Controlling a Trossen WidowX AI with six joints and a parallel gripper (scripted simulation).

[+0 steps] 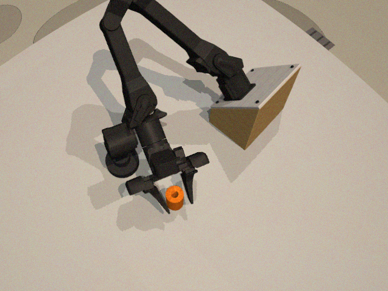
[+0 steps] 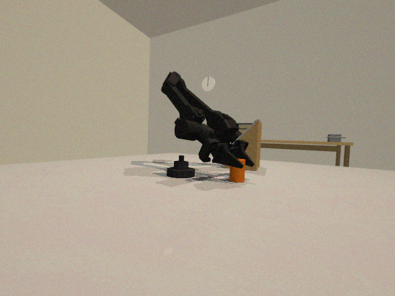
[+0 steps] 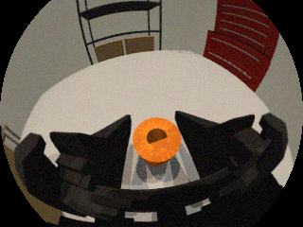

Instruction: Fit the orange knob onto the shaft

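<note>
The orange knob lies 10 mm behind my gripper tip, 30 mm to the right of it and 20 mm below it. Round my gripper tip: round dark pedestal 200 mm to the right, 10 mm below.
</note>
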